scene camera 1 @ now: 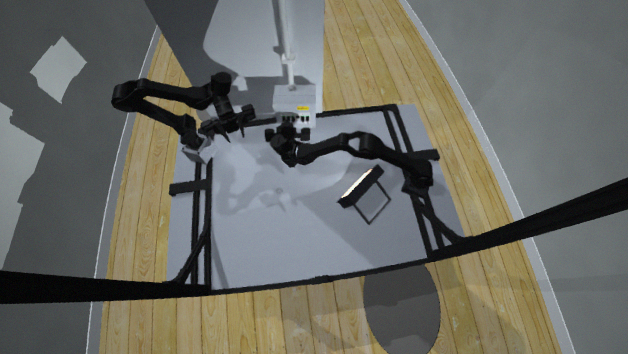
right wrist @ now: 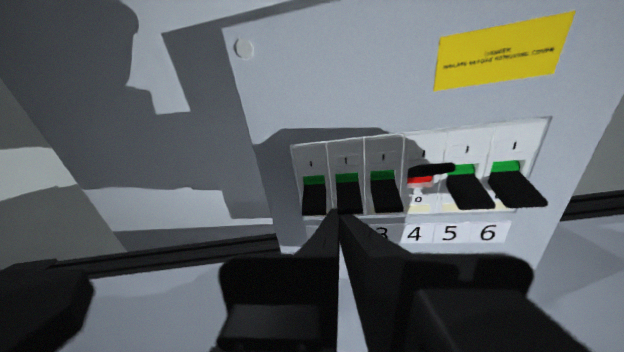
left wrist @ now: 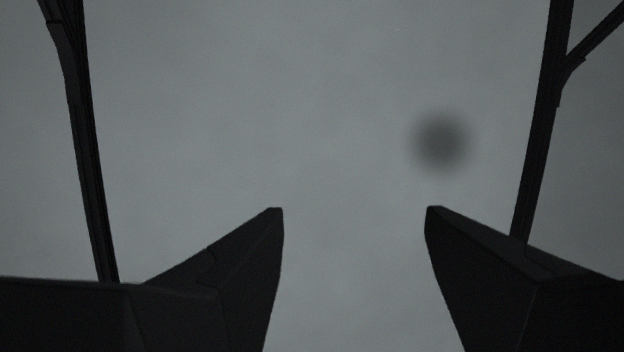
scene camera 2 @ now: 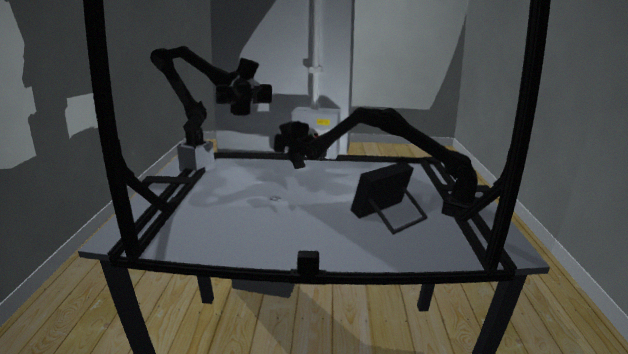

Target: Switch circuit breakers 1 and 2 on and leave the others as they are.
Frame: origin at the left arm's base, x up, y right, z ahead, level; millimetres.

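Seen in the pictures: left gripper, fingertip midpoint: (scene camera 1: 236,139) (left wrist: 354,220) (scene camera 2: 246,100); right gripper, fingertip midpoint: (scene camera 1: 287,120) (right wrist: 337,214); left arm's base, link origin: (scene camera 1: 195,143) (scene camera 2: 194,143); right arm's base, link origin: (scene camera 1: 418,182) (scene camera 2: 463,199).
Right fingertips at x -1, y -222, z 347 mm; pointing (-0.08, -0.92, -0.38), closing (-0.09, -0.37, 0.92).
Pixels of each thing's middle, then the offset from my right fingertips to it. "spot": a spot on its surface instead. Level surfaces: height alone.
- grey breaker box, surface spot: (right wrist: 325,90) (scene camera 2: 303,121) spot: dx +75, dy -1, dz +0 mm
- Breaker 4, surface spot: (right wrist: 431,170) spot: dx +34, dy +1, dz +48 mm
- black tablet-like panel, body centre: (scene camera 2: 396,200) (scene camera 1: 370,197) dx -49, dy +223, dz +425 mm
- table, surface height: dx -102 mm
- pale pipe, surface spot: (scene camera 1: 284,30) spot: dx +384, dy -74, dz +6 mm
The grey breaker box (scene camera 1: 295,95) (scene camera 2: 307,115) (right wrist: 325,90) stands behind the table's back edge. In the right wrist view, breakers 1 (right wrist: 314,199), 2 (right wrist: 349,197), 3 (right wrist: 386,195), 5 (right wrist: 470,190) and 6 (right wrist: 517,189) show green above their black levers. Breaker 4 (right wrist: 431,170) shows red, its lever seen nearly edge-on. My right gripper (right wrist: 337,214) is shut and empty, its tips at the lower end of breaker 2's lever; contact cannot be told. It hides labels 1 and 2 in part. My left gripper (scene camera 1: 236,138) (left wrist: 354,220) is partly open and empty, raised left of the box.
A black tablet-like panel (scene camera 1: 361,186) (scene camera 2: 382,190) leans on a wire stand at the right of the table. A black frame surrounds the table (scene camera 1: 280,250) (scene camera 2: 225,235). A pale pipe (scene camera 1: 284,30) (scene camera 2: 315,45) rises from the box.
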